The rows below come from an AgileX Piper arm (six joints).
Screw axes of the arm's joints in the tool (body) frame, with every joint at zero. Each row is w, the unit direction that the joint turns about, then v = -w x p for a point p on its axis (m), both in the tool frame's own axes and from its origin. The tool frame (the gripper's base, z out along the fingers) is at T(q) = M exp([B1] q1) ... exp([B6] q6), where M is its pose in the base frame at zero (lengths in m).
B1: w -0.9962 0 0.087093 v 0 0.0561 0
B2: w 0 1 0 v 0.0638 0 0.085
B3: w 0 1 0 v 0.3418 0 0.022
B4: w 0 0 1 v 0 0 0
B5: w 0 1 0 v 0.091 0 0
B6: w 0 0 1 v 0 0 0
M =
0.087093 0 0.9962 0.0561
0 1 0 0
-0.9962 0 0.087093 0.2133
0 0 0 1
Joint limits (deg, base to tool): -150..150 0..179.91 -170..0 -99.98..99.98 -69.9..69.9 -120..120
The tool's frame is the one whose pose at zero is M.
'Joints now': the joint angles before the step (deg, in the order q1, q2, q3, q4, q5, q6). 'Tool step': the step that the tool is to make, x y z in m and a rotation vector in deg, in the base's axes. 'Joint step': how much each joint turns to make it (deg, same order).
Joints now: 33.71 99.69 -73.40 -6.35 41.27 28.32
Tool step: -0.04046 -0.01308 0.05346 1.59 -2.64 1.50
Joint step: 2.16 -10.98 1.73 0.00 6.21 0.00
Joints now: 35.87 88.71 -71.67 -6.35 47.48 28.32
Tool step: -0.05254 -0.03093 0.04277 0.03 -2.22 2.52
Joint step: 1.40 -13.11 3.72 0.00 7.44 -2.28
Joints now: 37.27 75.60 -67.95 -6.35 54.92 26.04
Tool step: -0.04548 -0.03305 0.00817 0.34 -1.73 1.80
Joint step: 0.25 -11.76 7.34 0.44 2.65 -2.21
